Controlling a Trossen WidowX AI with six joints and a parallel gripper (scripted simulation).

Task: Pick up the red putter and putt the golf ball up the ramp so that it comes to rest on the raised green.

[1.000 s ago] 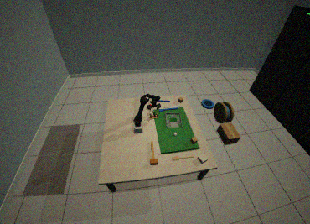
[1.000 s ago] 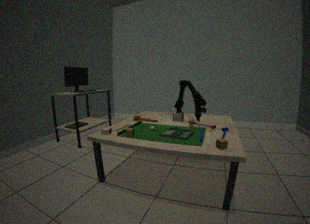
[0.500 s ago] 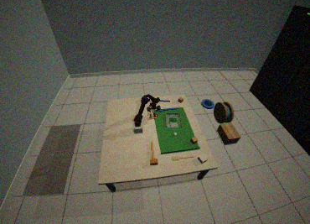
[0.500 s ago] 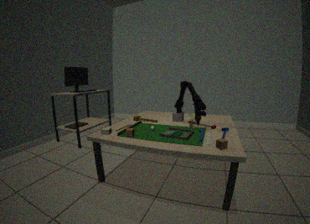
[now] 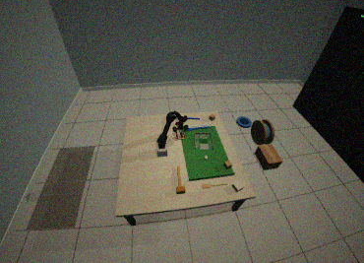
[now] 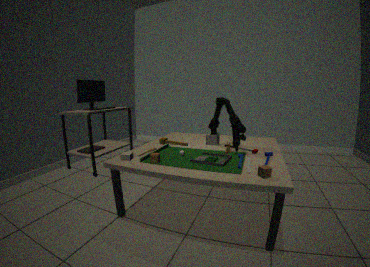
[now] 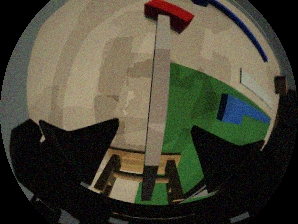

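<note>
Right now my gripper tip is 40 mm to the right of the red putter and 10 mm below it. Round my gripper tip: white golf ball 430 mm to the right, 190 mm ahead, 10 mm above; then blue tool 240 mm to the left, 170 mm ahead; then green mat 310 mm to the right, 210 mm ahead, 20 mm below.
</note>
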